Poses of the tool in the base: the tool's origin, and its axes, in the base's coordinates. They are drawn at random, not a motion.
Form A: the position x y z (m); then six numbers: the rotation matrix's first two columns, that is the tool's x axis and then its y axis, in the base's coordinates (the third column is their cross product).
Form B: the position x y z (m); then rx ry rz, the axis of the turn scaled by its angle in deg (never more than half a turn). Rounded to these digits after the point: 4 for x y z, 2 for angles.
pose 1, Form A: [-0.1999, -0.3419, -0.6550, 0.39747, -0.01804, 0.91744, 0.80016, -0.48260, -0.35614]
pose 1, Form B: [-0.1999, -0.3419, -0.6550, -102.56, -38.99, -68.12]
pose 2, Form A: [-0.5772, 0.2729, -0.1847, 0.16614, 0.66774, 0.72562, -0.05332, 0.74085, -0.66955]
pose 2, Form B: [-0.5772, 0.2729, -0.1847, -32.71, -75.39, 31.79]
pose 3, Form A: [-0.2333, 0.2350, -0.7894, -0.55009, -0.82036, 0.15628, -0.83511, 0.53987, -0.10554]
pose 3, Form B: [-0.2333, 0.2350, -0.7894, 82.71, -153.48, 14.69]
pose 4, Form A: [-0.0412, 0.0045, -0.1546, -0.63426, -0.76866, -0.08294, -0.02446, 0.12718, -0.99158]
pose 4, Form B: [-0.0412, 0.0045, -0.1546, -43.92, 103.04, -89.61]
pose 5, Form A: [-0.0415, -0.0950, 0.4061, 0.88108, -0.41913, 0.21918, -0.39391, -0.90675, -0.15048]
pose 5, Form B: [-0.0415, -0.0950, 0.4061, -168.91, 36.60, -21.65]
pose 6, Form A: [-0.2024, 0.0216, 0.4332, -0.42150, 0.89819, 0.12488, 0.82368, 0.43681, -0.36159]
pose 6, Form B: [-0.2024, 0.0216, 0.4332, -84.91, -137.20, 20.27]
